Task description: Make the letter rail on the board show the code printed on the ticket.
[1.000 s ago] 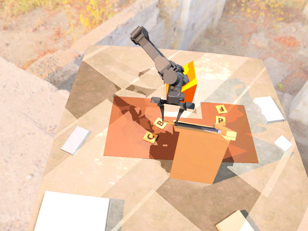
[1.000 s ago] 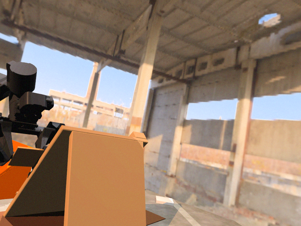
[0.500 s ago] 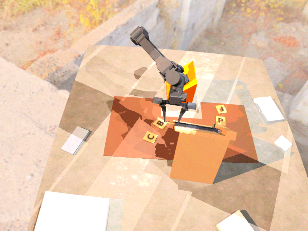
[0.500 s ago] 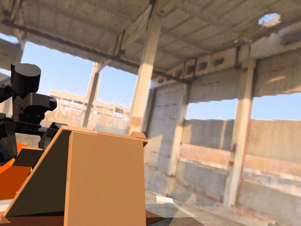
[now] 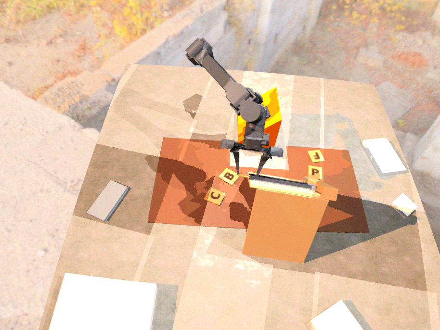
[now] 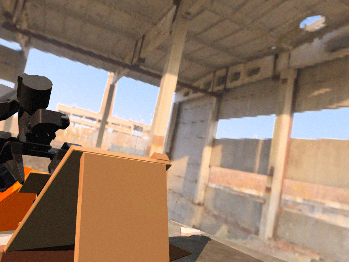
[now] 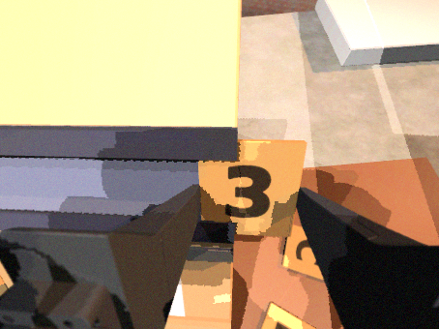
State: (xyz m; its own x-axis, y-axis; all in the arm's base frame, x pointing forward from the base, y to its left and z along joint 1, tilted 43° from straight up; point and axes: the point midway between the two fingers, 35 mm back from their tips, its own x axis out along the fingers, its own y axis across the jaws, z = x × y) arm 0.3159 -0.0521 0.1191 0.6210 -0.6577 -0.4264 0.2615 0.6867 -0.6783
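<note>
Now: gripper tip 100 mm to the right of the white ticket, 70 mm above it and 30 mm past it. The rest, counted from my gripper tip: orange mat 180 mm below, 130 mm behind, 100 mm to the left; grey slab 460 mm to the right, 180 mm below, 60 mm behind.
</note>
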